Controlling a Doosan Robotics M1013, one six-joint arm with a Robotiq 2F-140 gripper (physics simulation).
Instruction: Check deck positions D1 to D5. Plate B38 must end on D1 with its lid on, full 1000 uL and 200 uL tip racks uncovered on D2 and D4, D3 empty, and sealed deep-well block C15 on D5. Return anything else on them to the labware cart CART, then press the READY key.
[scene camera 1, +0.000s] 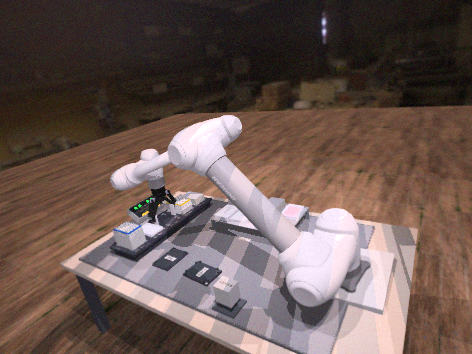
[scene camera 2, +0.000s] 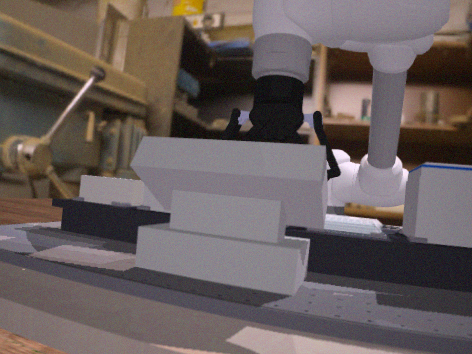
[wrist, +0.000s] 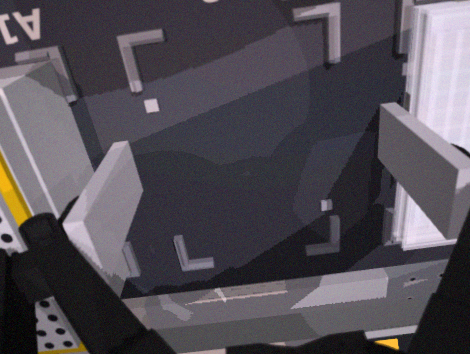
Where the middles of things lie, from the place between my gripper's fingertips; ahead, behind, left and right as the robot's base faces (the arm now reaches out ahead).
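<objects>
White block on a base (scene camera 1: 228, 302): 22 cm to the left of my hand and 71 cm behind it.
</objects>
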